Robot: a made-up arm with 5 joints.
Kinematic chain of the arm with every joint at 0, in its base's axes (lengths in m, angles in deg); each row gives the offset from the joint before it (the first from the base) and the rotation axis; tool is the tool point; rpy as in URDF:
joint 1: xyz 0.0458 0 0.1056 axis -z
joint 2: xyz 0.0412 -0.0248 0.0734 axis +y
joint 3: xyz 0.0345 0 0.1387 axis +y
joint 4: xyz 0.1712 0 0.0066 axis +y
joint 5: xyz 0.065 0.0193 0 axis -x
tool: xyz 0 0 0 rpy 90 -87.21 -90
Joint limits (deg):
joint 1: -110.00..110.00
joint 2: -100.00..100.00
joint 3: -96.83..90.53
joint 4: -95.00..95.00
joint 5: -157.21..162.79
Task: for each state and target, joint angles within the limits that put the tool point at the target. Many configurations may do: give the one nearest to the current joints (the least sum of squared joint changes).
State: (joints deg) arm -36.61 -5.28 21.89 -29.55 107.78
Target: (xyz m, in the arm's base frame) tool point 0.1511 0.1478 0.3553
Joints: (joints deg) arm -56.27 -48.27 44.78 -35.89 107.78
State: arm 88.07 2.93 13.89 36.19 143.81
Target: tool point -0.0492 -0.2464 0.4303
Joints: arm 109.89 -7.08 -24.65 19.50 143.81
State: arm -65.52 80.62 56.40 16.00 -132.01
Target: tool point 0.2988 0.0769 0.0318
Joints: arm -18.10 47.75 18.03 5.31 -132.01
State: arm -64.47 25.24 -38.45 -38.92 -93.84
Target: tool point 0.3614 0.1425 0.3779
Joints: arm -25.21 28.66 -41.65 -35.70 -93.84
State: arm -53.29 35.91 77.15 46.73 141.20
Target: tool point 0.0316 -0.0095 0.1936
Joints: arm -15.00 83.07 90.53 69.08 141.20
